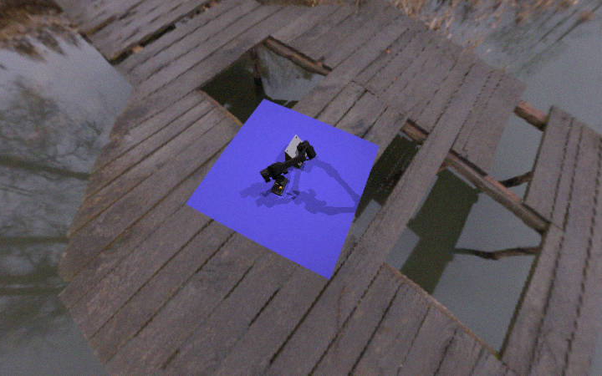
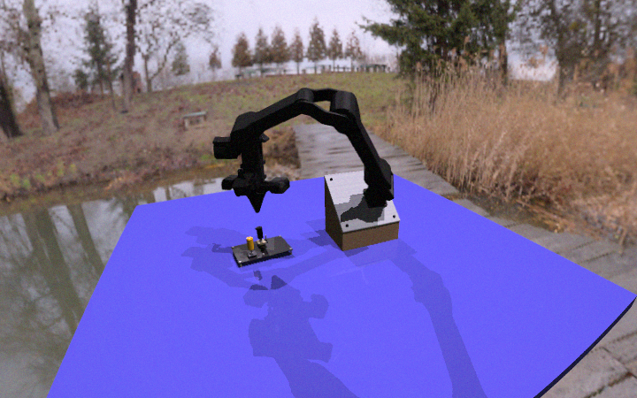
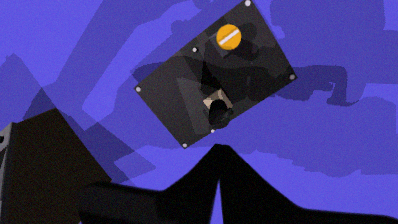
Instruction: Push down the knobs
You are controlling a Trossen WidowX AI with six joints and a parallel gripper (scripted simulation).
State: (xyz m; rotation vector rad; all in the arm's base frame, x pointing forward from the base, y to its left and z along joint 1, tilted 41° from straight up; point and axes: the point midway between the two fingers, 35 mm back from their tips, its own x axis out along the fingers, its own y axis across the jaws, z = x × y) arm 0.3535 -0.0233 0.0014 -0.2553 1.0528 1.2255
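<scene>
Right now my gripper tip is 60 mm above the black knob. Round my gripper tip: orange knob: 30 mm ahead, 60 mm to the left, 60 mm below.
</scene>
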